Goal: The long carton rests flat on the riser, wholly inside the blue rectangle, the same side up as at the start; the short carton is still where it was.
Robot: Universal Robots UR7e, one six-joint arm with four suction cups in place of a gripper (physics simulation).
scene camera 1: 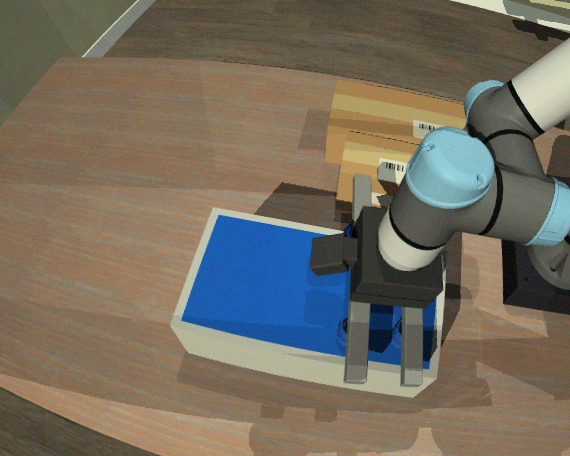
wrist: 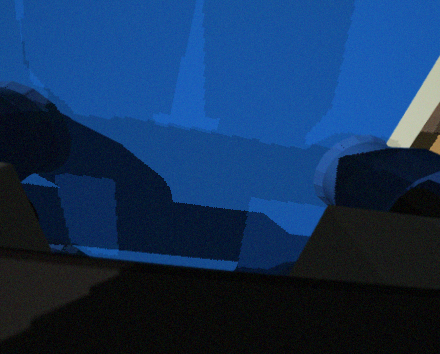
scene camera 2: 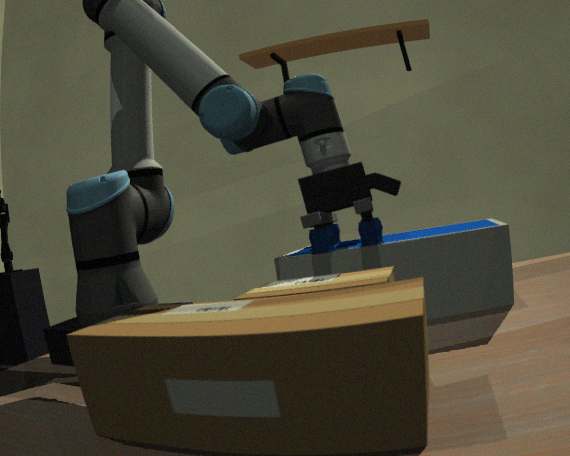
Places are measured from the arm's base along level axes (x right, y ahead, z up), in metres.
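Where they show: hand, its tool point: [wrist: 193, 210]; arm's base, origin of its link: [scene camera 1: 560, 254] [scene camera 2: 118, 315].
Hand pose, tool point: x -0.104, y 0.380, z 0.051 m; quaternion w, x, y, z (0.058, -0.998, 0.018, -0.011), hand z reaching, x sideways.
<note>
Each offset is from my tool point to the centre of the thing. Level surfaces: height alone.
The long brown carton @(dx +0.387, dy -0.091, dz -0.062 m) [scene camera 1: 380, 107] [scene camera 2: 350, 375] stands on the table with its labelled face up. The short carton @(dx +0.259, dy -0.037, dz -0.062 m) [scene camera 1: 362, 150] [scene camera 2: 360, 280] stands between it and the pale riser @(dx -0.004, dy +0.079, dz -0.054 m) [scene camera 1: 280, 365] [scene camera 2: 460, 280] [wrist: 421, 107]. The blue rectangle @(dx -0.004, dy +0.079, dz +0.006 m) [scene camera 1: 260, 280] [scene camera 2: 440, 230] [wrist: 275, 65] covers most of the riser's top and bears no carton. My gripper [scene camera 1: 377, 285] [scene camera 2: 348, 241] [wrist: 195, 200] leans slightly, its cups pressed on the blue top near the arm-side end. It is shut on the riser. I cannot tell whether the riser is raised. The fourth cup is hidden in scene camera 1.
The wooden table @(dz -0.114 m) [scene camera 1: 100, 225] [scene camera 2: 540, 360] surrounds the riser. The arm's dark base [scene camera 1: 530, 280] stands beyond the riser's right end in scene camera 1. A wall shelf [scene camera 2: 345, 45] is behind the arm. The arm hides the right ends of both cartons in scene camera 1.
</note>
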